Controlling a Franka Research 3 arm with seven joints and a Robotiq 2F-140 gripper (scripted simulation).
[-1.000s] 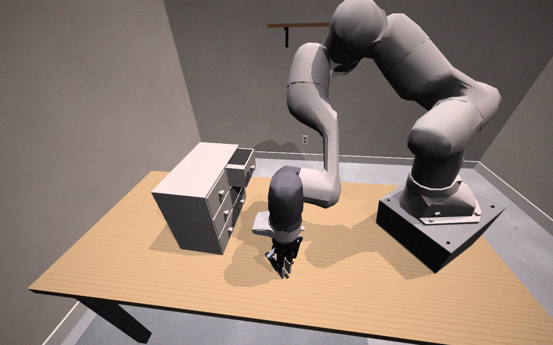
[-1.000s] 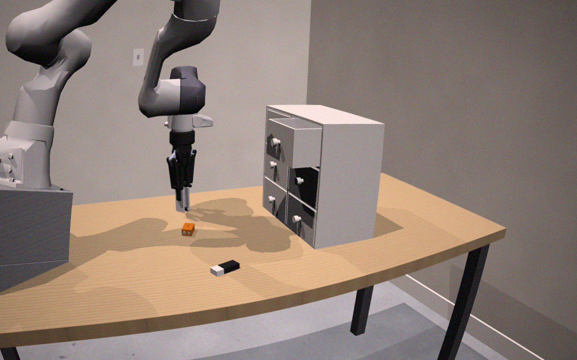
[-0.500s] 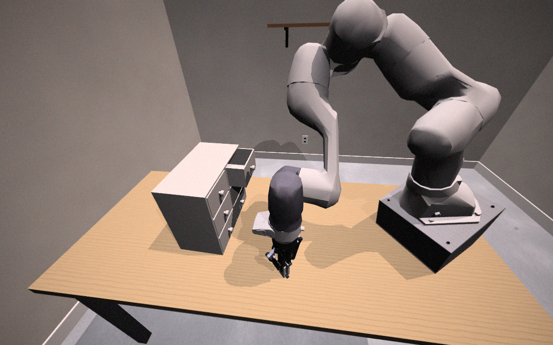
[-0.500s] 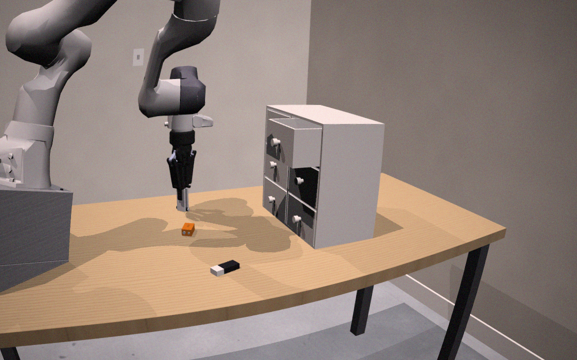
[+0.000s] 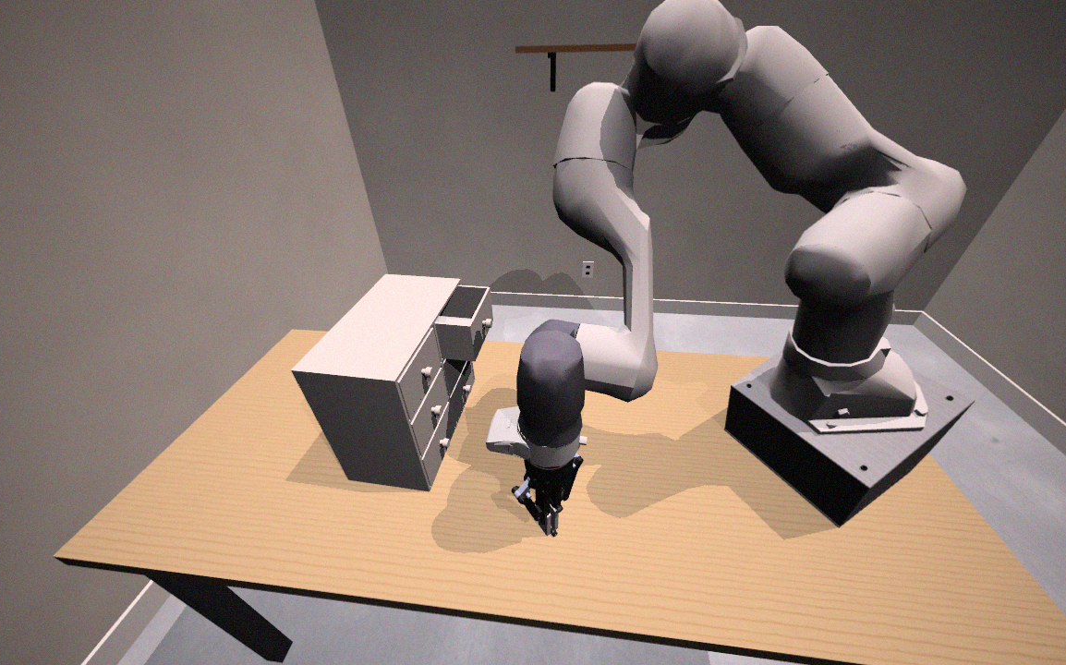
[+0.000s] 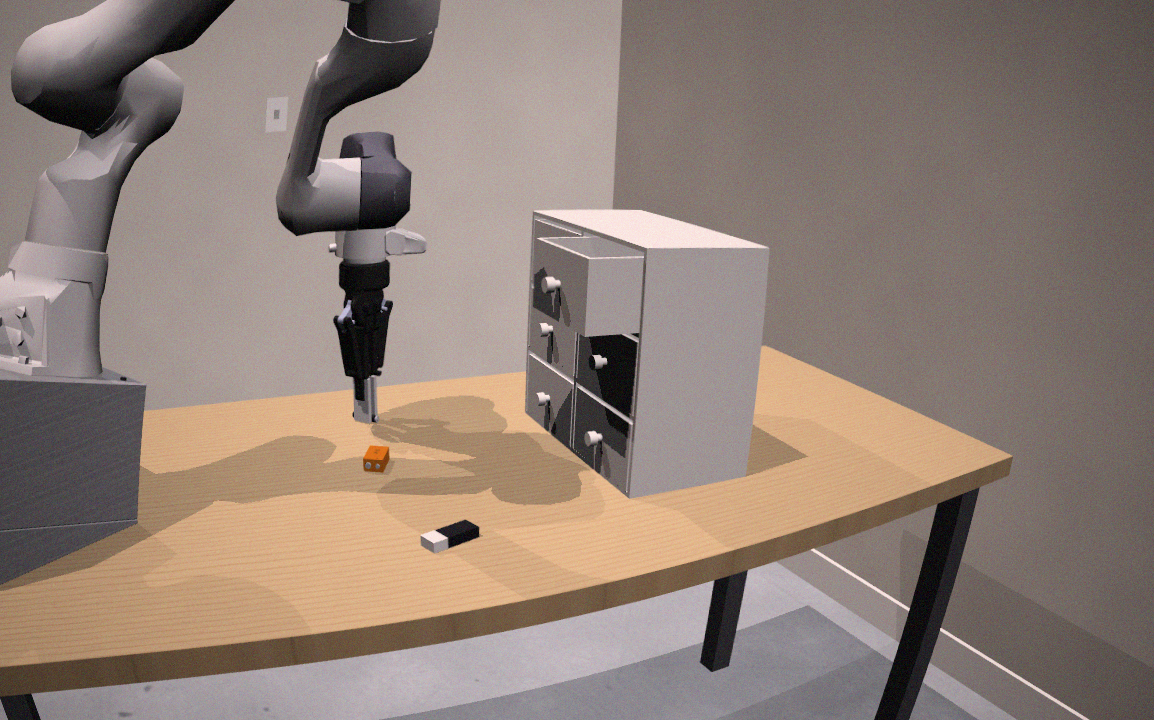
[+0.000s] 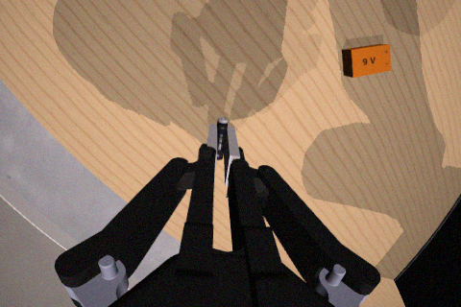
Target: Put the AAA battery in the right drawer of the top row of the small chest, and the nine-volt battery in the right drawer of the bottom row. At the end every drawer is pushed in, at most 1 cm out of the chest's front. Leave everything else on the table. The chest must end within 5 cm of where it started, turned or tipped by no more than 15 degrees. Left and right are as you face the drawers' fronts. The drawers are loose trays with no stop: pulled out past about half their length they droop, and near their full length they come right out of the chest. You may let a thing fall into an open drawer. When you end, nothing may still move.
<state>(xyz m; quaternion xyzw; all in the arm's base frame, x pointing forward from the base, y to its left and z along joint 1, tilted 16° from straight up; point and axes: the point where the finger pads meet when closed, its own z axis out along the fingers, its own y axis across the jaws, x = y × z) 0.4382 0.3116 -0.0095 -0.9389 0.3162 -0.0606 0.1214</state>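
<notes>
Right now my hand is 180 mm to the left of the orange nine-volt battery and 30 mm above it. From my hand the other things lie so: AAA battery: 30 mm below.
</notes>
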